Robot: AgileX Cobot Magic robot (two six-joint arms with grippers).
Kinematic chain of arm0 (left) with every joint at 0, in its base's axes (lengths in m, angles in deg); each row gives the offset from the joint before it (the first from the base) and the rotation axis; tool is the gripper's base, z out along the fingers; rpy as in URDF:
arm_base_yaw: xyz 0 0 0.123 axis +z
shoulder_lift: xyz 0 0 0 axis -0.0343 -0.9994 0
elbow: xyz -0.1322 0.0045 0.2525 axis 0.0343 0.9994 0
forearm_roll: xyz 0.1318 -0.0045 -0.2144 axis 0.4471 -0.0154 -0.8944
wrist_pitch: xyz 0 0 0 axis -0.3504 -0.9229 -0.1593
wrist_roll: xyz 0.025 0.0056 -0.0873 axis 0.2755 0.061 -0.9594
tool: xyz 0 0 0 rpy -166.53 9.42 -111.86
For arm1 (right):
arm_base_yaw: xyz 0 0 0.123 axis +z
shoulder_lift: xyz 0 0 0 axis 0.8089 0.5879 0
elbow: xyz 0.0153 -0.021 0.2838 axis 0.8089 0.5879 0
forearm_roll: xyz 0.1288 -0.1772 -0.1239 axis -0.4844 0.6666 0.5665
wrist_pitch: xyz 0 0 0 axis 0.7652 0.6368 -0.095
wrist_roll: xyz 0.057 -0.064 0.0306 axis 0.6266 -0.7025 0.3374
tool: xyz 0 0 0 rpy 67.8 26.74 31.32
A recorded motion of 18 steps. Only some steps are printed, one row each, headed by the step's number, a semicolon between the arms.
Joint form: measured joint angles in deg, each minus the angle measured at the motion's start. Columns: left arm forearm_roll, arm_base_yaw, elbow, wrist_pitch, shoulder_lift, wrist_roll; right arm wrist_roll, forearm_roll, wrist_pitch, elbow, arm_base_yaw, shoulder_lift.
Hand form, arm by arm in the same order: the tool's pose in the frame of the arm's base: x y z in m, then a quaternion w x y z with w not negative. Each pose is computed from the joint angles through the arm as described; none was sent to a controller.
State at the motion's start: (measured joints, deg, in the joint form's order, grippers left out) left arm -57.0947 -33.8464 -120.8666 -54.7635 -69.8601 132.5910; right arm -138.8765 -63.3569 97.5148 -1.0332 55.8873 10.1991
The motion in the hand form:
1: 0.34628 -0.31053 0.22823 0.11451 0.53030 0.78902 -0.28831; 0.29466 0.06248 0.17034 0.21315 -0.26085 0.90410 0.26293
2: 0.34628 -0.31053 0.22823 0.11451 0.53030 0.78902 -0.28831; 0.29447 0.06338 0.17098 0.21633 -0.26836 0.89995 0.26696
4: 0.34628 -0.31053 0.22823 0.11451 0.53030 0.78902 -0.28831; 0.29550 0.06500 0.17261 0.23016 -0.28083 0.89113 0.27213
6: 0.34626 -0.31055 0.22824 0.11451 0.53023 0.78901 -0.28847; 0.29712 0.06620 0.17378 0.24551 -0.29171 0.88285 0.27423
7: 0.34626 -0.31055 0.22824 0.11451 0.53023 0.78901 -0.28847; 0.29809 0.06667 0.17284 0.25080 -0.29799 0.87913 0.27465
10: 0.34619 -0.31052 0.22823 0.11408 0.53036 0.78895 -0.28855; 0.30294 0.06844 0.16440 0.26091 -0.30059 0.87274 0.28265
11: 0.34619 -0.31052 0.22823 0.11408 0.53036 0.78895 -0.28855; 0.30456 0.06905 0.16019 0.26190 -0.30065 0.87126 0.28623
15: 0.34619 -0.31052 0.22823 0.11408 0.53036 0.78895 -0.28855; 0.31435 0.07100 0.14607 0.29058 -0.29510 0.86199 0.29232
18: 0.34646 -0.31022 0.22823 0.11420 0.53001 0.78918 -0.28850; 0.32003 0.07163 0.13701 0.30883 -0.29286 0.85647 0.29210
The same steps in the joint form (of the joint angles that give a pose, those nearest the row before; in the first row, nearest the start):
1: 0.00 0.00 0.00 0.00 0.00 0.00; -0.88 -0.43 0.45 0.00 0.00 0.00
2: 0.00 0.00 0.00 0.00 0.00 0.00; -2.29 -1.14 0.97 0.00 0.00 0.00
4: 0.00 0.00 0.00 0.00 0.00 0.00; -5.74 -3.37 1.28 0.00 0.00 0.00
6: -0.02 0.00 0.00 0.00 0.00 0.00; -9.22 -5.64 1.22 0.00 0.00 0.08
7: -0.02 0.00 0.00 0.00 0.00 0.00; -11.01 -6.60 1.17 0.00 0.00 0.38
10: -0.02 0.00 0.00 -0.05 0.00 0.00; -15.86 -10.68 0.90 0.00 0.00 2.51
11: -0.02 0.00 0.00 -0.05 0.00 0.00; -17.41 -12.01 0.90 0.00 0.00 3.47
15: -0.02 0.00 0.00 -0.05 0.00 0.00; -26.70 -20.81 -0.15 0.00 0.00 7.06
18: -0.02 0.05 0.00 -0.05 0.00 0.00; -32.80 -26.31 -0.64 0.00 0.00 9.27

